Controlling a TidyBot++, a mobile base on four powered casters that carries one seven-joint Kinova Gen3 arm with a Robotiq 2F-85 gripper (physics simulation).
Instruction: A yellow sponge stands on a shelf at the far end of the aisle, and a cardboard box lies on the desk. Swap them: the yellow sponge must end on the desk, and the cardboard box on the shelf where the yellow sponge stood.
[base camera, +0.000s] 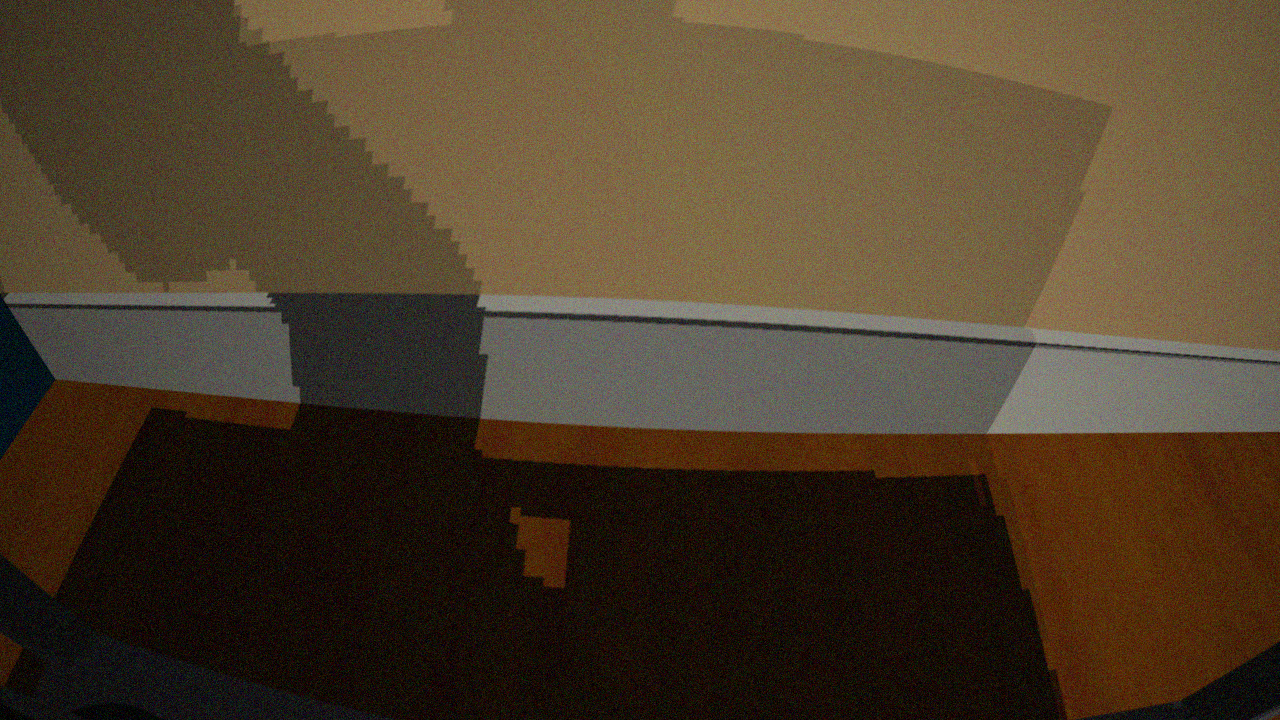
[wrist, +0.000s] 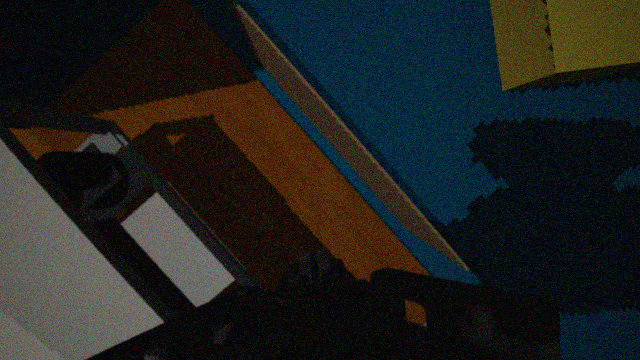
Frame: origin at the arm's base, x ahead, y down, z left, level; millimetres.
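Seen in the pictures: gripper, fingertip midpoint: (wrist: 315, 270).
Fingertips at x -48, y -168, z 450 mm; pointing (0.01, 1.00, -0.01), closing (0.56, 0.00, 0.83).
A point is followed by its place in that frame.
In the wrist view a yellow sponge (wrist: 525, 42) {x -67, y -163, z 614 mm} shows at the top right, cut off by the frame edge, resting on a broad blue surface (wrist: 408, 85) {x -89, y -137, z 559 mm}. My gripper (wrist: 315, 270) {x -48, y -168, z 450 mm} is a dark shape along the bottom of that view. Its fingers are shut with nothing between them, and it is well apart from the sponge, lower and to the left. The gripper's shadow (wrist: 517, 175) {x -1, y -137, z 578 mm} falls on the blue surface below the sponge. The base camera shows neither the gripper nor either object.
The base camera faces a tan wall (base camera: 696, 149) {x 405, y 212, z -11 mm} with a grey baseboard (base camera: 696, 370) {x 392, y 346, z -20 mm} close ahead, orange floor (base camera: 1141, 544) {x 295, y 397, z -351 mm} and a dark shadow (base camera: 498, 614) {x 252, y 397, z 76 mm}. A blue edge (base camera: 17, 366) {x 354, y 356, z 530 mm} shows at far left. In the wrist view my base (wrist: 174, 246) {x -132, y 307, z 175 mm} with its white panels stands over the orange floor (wrist: 310, 187) {x -40, y 397, z 450 mm}.
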